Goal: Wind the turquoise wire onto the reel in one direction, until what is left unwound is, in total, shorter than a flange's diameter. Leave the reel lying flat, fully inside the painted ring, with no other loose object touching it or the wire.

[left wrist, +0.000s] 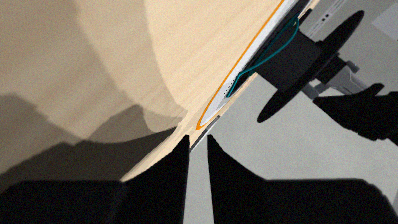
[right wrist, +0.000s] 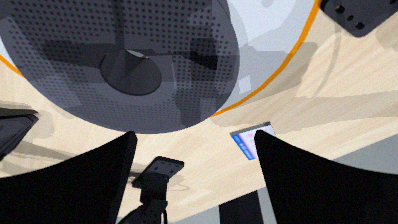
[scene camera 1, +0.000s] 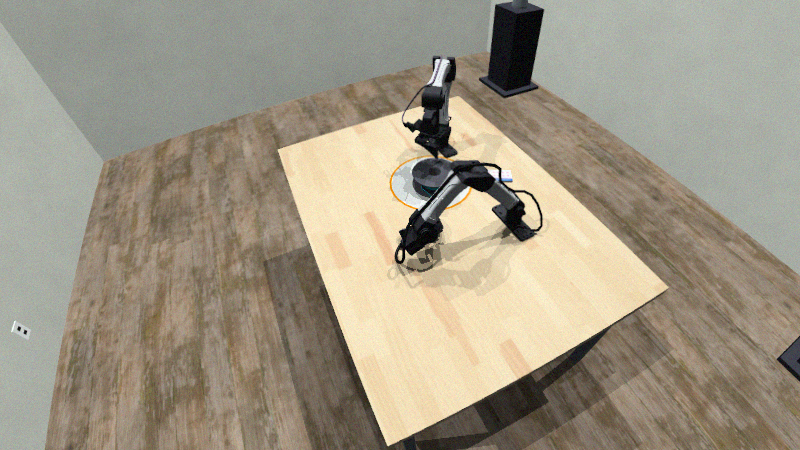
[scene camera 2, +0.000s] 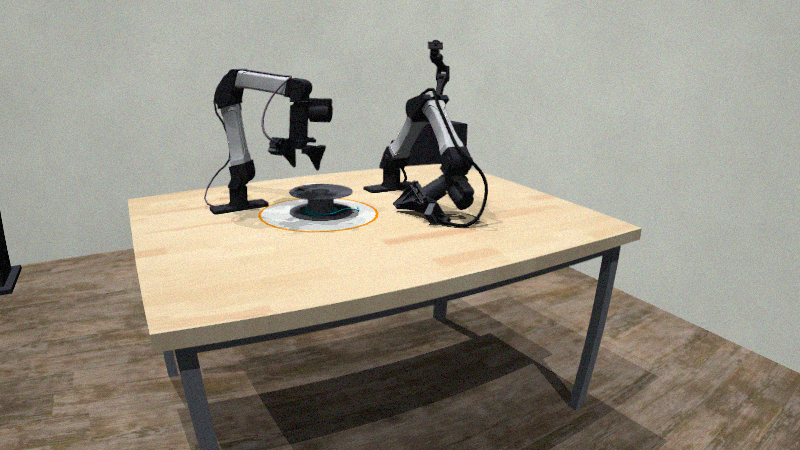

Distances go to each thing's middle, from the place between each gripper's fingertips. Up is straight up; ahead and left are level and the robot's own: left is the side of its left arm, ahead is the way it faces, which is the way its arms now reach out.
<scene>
Right now the dark reel (scene camera 2: 325, 194) is 100 mm below my right hand (scene camera 2: 305, 168), 50 mm ahead of it and 30 mm to the left of it. From my right hand the other things lie so: card (right wrist: 244, 138) (230 mm behind, 130 mm to the left, 130 mm below).
My left gripper (scene camera 2: 394, 206) is now 21 cm to the left of the dark reel, 10 cm past it and 1 cm below it. The rest, counted from my left hand: card 38 cm behind, 11 cm to the right, 2 cm below.
</scene>
